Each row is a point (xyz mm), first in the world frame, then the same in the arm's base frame.
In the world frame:
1: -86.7 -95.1 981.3
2: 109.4 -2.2 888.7
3: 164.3 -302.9 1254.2
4: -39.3 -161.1 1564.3
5: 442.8 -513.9 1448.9
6: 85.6 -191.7 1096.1
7: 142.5 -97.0 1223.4
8: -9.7 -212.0 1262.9
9: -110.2 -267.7 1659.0
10: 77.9 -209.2 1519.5
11: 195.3 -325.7 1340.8
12: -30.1 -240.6 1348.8
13: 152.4 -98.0 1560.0
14: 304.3 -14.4 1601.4
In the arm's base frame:
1: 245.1 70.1 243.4
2: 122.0 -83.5 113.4
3: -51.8 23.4 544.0
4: 223.6 -66.2 815.7
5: -380.7 -13.8 768.6
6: 59.3 21.8 367.3
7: 74.2 -119.8 457.6
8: 143.7 42.6 539.8
9: 234.6 30.1 941.9
10: 95.4 -78.7 777.5
11: -82.1 0.5 630.8
12: 153.4 52.3 631.6
13: 96.4 -218.5 778.8
14: 17.7 -378.5 782.9

